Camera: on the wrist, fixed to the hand. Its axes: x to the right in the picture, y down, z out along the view.
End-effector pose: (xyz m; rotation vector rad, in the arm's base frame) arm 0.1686 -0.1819 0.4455 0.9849 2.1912 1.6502
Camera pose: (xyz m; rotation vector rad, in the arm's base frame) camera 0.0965 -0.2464 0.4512 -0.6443 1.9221 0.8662
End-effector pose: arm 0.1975 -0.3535 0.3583 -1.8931 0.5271 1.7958
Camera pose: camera 0.2901 -0.3803 0.3487 -1.5077 -0.7398 0.7335
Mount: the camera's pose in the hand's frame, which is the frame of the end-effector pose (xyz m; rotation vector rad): 0.0146 -0.0309 -0.0907 -0.0119 0.0333 -1.4693
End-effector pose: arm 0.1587 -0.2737 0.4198 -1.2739 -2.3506 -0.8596
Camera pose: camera 0.1252 -0.3359 0.4861 -0.6775 2.7336 1.0427
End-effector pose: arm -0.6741 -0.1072 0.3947 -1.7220 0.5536 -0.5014
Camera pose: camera -0.7139 -0.1803 0.4444 -1.8935 -0.8269 -1.5126
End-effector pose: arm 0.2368 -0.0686 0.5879 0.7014 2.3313 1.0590
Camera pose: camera 0.1628 -0.1257 0.6136 -0.9700 2.0133 0.3354
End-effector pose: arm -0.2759 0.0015 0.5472 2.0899 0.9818 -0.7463
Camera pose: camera -0.2749 0.0930 0.5793 1.0471 2.5012 -1.3096
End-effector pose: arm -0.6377 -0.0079 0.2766 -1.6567 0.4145 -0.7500
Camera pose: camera -0.6922 -0.0769 0.3174 -1.7911 -0.9269 -1.7954
